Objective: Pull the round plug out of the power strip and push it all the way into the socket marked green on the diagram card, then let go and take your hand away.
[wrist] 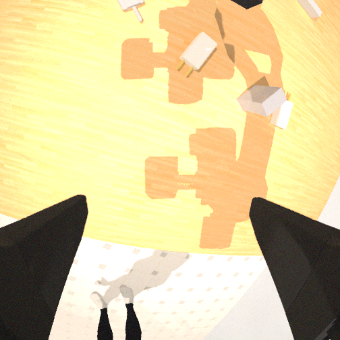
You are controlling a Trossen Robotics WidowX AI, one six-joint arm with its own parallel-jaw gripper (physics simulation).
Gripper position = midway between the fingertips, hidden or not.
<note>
In view: my gripper [170,206] and a white plug [195,54].
</note>
